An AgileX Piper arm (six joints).
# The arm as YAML. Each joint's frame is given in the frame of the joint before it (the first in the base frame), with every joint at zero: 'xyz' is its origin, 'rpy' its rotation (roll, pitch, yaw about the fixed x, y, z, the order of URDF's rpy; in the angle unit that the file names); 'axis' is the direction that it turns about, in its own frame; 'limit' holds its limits. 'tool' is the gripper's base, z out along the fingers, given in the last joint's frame.
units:
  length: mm
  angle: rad
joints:
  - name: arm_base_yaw
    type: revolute
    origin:
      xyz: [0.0, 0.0, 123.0]
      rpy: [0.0, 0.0, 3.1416]
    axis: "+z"
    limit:
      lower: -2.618
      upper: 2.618
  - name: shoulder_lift
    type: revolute
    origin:
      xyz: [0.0, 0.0, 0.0]
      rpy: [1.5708, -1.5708, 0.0]
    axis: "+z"
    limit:
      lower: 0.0
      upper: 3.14
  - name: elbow
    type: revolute
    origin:
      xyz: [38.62, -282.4, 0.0]
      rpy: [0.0, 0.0, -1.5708]
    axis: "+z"
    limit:
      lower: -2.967
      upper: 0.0
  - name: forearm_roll
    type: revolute
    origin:
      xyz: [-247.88, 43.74, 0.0]
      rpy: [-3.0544, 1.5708, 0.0]
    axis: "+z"
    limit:
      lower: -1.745
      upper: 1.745
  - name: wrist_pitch
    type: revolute
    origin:
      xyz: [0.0, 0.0, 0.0]
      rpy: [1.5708, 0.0, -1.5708]
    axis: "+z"
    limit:
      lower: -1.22
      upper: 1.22
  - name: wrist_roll
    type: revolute
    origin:
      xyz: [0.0, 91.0, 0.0]
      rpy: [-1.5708, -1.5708, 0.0]
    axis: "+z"
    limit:
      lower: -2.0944
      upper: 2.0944
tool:
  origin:
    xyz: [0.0, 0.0, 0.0]
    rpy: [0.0, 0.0, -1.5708]
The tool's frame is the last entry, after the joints.
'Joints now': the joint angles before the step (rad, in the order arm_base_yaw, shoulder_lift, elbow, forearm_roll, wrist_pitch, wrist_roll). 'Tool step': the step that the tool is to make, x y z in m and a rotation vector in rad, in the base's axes. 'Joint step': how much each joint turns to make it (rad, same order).
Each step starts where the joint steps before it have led.
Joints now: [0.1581 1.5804 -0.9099 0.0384 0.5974 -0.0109]
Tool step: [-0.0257 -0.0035 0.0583 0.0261 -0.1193 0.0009]
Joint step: [-0.0001 -0.1991 -0.0194 0.0059 0.0967 -0.0001]
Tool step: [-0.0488 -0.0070 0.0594 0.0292 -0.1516 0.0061]
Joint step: [0.0005 -0.2521 -0.0073 0.0053 0.1053 -0.0024]
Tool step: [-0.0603 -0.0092 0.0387 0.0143 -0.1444 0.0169]
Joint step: [-0.0002 -0.2501 0.0117 0.0026 0.0943 -0.0166]
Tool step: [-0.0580 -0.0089 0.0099 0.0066 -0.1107 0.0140]
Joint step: [0.0010 -0.2304 0.0506 0.0007 0.0702 -0.0143]
